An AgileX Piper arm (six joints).
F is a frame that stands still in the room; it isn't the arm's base.
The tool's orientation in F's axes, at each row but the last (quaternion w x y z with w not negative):
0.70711 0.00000 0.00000 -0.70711
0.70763 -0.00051 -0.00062 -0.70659
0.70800 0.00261 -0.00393 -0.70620
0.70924 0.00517 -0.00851 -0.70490
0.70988 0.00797 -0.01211 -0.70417
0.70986 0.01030 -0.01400 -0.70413
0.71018 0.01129 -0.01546 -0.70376
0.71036 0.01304 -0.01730 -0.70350
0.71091 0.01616 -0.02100 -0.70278
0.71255 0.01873 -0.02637 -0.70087
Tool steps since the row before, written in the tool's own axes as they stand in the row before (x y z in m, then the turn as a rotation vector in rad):
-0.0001 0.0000 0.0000 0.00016 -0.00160 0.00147
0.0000 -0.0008 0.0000 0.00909 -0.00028 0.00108
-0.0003 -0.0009 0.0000 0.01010 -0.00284 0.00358
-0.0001 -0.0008 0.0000 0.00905 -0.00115 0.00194
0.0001 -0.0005 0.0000 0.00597 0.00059 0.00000
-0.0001 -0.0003 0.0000 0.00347 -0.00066 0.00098
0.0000 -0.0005 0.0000 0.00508 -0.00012 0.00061
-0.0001 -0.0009 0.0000 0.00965 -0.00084 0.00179
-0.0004 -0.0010 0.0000 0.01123 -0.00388 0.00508
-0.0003 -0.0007 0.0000 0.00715 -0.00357 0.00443
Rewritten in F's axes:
0.0000 0.0001 0.0000 -0.00160 -0.00016 0.00147
-0.0008 0.0000 0.0000 -0.00027 -0.00909 0.00109
-0.0009 0.0003 0.0000 -0.00285 -0.01010 0.00357
-0.0008 0.0001 0.0000 -0.00113 -0.00905 0.00196
-0.0005 -0.0001 0.0000 0.00064 -0.00596 0.00005
-0.0003 0.0001 0.0000 -0.00067 -0.00347 0.00098
-0.0005 0.0000 0.0000 -0.00010 -0.00508 0.00064
-0.0009 0.0001 0.0000 -0.00082 -0.00965 0.00181
-0.0010 0.0004 -0.0001 -0.00401 -0.01124 0.00495
-0.0007 0.0003 0.0000 -0.00373 -0.00716 0.00427

